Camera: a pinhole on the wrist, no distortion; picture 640 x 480 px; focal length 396.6 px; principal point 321.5 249.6 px. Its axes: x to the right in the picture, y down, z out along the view. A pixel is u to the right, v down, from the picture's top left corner.
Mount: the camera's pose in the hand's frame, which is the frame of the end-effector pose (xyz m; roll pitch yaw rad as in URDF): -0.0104 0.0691 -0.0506 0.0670 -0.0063 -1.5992
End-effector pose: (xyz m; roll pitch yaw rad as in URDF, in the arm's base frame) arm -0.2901 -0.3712 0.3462 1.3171 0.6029 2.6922
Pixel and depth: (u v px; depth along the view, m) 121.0 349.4 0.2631
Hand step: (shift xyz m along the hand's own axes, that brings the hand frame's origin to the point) 0.0418 0.2024 0.2155
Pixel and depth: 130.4 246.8 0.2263
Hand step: -0.0240 0.1800 0.1744
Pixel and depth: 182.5 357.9 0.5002
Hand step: 0.0974 0.2446 0.4565
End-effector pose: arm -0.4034 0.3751 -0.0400 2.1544 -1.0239 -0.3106
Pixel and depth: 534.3 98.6 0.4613
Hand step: -0.2234 -0.1696 0.3995
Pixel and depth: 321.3 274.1 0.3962
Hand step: -0.0124 0.0719 0.3463
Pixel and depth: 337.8 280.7 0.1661
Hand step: -0.0087 0.0633 0.1160
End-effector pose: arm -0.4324 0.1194 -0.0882 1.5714 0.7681 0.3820
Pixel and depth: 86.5 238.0 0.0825
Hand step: -0.0169 0.1187 0.0312
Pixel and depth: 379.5 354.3 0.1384
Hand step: 0.0162 0.0490 0.0901
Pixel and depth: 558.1 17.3 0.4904
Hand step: -0.3379 -0.2113 0.4213
